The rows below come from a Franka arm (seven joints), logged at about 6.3 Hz.
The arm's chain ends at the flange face. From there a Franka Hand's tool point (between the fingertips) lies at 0.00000 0.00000 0.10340 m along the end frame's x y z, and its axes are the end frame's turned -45 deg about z.
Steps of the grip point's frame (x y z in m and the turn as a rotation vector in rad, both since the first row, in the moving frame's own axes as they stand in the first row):
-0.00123 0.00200 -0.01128 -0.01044 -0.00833 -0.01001
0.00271 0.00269 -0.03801 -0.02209 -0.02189 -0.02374
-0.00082 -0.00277 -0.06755 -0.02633 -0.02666 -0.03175
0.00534 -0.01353 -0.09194 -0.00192 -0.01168 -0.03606
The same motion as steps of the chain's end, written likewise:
0.00038 0.00091 -0.01127 -0.01327 0.00149 -0.01001
0.00377 -0.00323 -0.03796 -0.03110 0.00014 -0.02374
-0.00258 -0.00525 -0.06748 -0.03747 -0.00023 -0.03175
-0.00510 -0.01435 -0.09193 -0.00962 -0.00690 -0.03606

